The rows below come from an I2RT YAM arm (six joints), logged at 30 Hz.
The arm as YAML. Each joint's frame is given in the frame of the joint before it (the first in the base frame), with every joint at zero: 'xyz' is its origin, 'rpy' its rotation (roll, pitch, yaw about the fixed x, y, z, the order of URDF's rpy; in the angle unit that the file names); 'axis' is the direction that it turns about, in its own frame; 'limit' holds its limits. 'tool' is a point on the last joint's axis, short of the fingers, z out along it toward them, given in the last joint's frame.
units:
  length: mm
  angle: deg
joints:
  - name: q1
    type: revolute
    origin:
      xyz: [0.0, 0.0, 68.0]
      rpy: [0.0, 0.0, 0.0]
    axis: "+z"
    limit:
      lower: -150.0
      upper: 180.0
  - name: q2
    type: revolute
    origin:
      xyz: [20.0, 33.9, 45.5]
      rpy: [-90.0, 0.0, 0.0]
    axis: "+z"
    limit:
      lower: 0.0
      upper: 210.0
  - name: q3
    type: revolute
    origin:
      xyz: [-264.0, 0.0, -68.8]
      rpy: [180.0, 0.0, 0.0]
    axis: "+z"
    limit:
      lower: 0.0
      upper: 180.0
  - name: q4
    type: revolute
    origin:
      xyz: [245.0, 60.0, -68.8]
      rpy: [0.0, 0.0, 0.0]
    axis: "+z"
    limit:
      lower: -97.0
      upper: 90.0
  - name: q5
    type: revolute
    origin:
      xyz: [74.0, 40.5, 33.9]
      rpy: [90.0, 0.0, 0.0]
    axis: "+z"
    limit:
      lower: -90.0
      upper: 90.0
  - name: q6
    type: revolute
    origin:
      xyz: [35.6, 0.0, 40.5]
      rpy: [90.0, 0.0, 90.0]
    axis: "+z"
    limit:
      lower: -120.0
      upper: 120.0
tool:
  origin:
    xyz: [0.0, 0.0, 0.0]
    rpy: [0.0, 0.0, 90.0]
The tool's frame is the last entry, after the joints.
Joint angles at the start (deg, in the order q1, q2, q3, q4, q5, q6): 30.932 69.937 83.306 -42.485 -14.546 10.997
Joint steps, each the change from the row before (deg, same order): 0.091 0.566 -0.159 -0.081 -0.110 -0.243; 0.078 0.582 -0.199 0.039 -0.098 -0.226; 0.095 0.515 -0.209 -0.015 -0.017 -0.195; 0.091 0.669 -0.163 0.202 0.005 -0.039; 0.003 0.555 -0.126 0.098 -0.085 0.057; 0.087 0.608 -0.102 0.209 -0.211 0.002; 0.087 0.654 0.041 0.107 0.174 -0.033; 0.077 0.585 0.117 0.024 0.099 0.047; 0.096 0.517 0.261 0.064 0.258 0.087
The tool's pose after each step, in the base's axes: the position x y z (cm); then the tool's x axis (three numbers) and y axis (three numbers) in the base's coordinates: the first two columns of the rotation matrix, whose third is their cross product. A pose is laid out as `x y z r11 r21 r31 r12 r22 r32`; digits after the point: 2 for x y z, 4 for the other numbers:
21.11 13.75 42.04 -0.5481 -0.1190 -0.8279 -0.5947 0.7515 0.2857
21.38 13.95 41.70 -0.5549 -0.1284 -0.8220 -0.5957 0.7510 0.2849
21.60 14.14 41.37 -0.5617 -0.1374 -0.8159 -0.5959 0.7512 0.2838
21.90 14.37 41.03 -0.5687 -0.1434 -0.8099 -0.5948 0.7519 0.2845
22.16 14.54 40.74 -0.5765 -0.1471 -0.8038 -0.5926 0.7526 0.2872
22.42 14.76 40.46 -0.5826 -0.1520 -0.7984 -0.5936 0.7507 0.2902
22.69 14.96 40.21 -0.5877 -0.1567 -0.7937 -0.5912 0.7529 0.2891
22.92 15.14 40.02 -0.5931 -0.1599 -0.7891 -0.5889 0.7545 0.2897
23.12 15.30 39.95 -0.5955 -0.1606 -0.7872 -0.5860 0.7571 0.2889

